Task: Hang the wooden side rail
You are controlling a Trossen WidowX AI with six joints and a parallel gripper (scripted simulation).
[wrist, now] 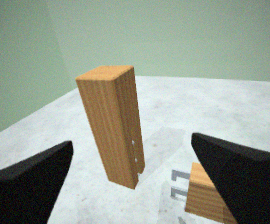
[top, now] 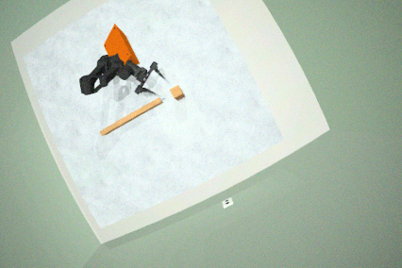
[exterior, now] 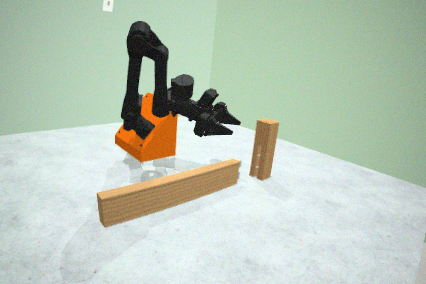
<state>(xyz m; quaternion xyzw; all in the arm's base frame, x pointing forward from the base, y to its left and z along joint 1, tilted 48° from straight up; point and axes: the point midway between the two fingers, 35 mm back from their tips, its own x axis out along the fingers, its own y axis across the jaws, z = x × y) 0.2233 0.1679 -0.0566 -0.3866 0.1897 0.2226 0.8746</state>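
My gripper tip is now 60 mm short of the headboard post, 60 mm to the right of it and 60 mm above it.
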